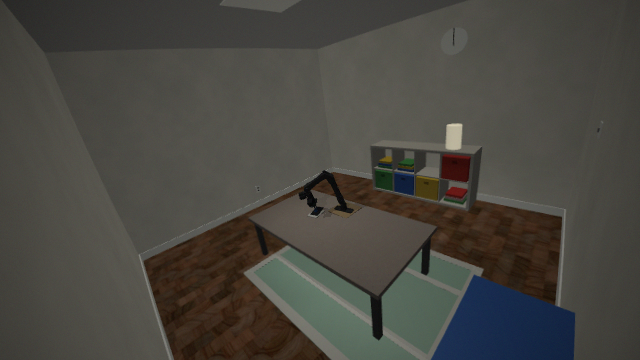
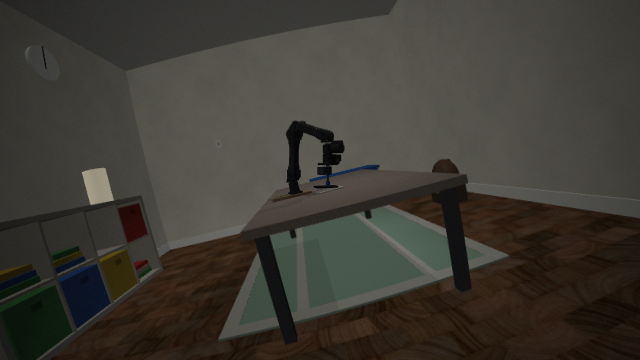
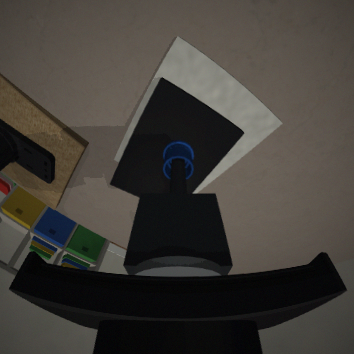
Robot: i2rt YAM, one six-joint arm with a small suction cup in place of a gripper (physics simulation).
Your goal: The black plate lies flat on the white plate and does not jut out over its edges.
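Frame: origin at the arm's base, x back, y up, z left, level; centimetres.
Where they show: hand, tool point: (image 1: 316, 212) (image 2: 327, 187) (image 3: 177, 149); arm's base, link origin: (image 1: 343, 209) (image 2: 295, 193) (image 3: 8, 138).
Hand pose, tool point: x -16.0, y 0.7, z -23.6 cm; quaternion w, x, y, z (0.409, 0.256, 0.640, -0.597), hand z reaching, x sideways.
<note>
Things, the pixels of their top centre, and the offset from my tool point. Level surfaces: height alone.
- black square plate, top centre: (image 3: 164, 171) (image 2: 325, 183) (image 1: 316, 209) dz +0.3, dx +0.9, dy +2.7 cm
- white square plate, top centre: (image 3: 184, 142) (image 2: 329, 189) (image 1: 316, 213) dz -0.3, dx -0.4, dy -1.1 cm
- grey table, surface height: dy -1.7 cm
The black square plate (image 3: 158, 140) (image 1: 317, 210) (image 2: 328, 186) sits over the white square plate (image 3: 225, 102) (image 1: 312, 216) (image 2: 336, 188) on the grey table (image 1: 358, 241) (image 2: 358, 196). It covers the white plate's near-left part, turned a little against it. The black plate's near-left corner juts past the white plate's left edge, over bare table. The white plate's far and right strips show bare. My blue suction cup (image 3: 178, 156) (image 2: 327, 182) (image 1: 316, 207) presses on the middle of the black plate. I cannot tell whether the black plate rests on the white plate or hangs just above it.
The arm's base stands on a cork board (image 3: 38, 140) (image 1: 353, 210) (image 2: 293, 195) beside the plates. A shelf unit (image 1: 425, 146) (image 2: 66, 209) with coloured boxes stands by the wall. A blue slab (image 1: 506, 322) (image 2: 344, 172) lies beyond the table.
</note>
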